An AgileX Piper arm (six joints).
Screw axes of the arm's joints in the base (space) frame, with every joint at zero. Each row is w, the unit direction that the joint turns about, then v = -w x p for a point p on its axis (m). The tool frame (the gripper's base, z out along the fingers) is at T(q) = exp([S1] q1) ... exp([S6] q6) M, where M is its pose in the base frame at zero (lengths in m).
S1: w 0 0 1 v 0 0 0
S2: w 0 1 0 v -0.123 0 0
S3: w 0 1 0 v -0.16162 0 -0.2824
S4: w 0.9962 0 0.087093 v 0 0.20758 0
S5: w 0 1 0 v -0.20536 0 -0.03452
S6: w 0.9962 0 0.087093 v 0 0.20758 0
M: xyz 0.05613 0 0.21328 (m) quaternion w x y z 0.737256 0 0.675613 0
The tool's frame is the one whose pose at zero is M.
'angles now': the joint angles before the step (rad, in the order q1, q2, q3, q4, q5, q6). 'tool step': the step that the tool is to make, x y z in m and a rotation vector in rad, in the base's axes. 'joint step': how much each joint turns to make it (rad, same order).
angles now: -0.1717, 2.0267, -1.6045, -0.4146, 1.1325, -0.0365
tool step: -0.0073, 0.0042, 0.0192, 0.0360, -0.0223, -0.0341
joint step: -0.0001, -0.0463, -0.0073, 0.0457, 0.0427, 0.0050
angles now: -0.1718, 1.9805, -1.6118, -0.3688, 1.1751, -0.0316
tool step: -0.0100, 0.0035, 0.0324, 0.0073, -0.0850, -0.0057
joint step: 0.0000, -0.0819, -0.0005, 0.0223, 0.0000, 0.0004
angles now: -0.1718, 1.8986, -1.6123, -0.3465, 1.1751, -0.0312
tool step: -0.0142, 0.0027, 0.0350, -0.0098, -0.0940, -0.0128
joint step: 0.0000, -0.0901, 0.0001, 0.0031, 0.0000, 0.0134
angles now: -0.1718, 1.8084, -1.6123, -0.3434, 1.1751, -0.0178
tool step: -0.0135, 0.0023, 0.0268, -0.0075, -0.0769, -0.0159
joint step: -0.0001, -0.0716, 0.0003, 0.0001, -0.0002, 0.0177
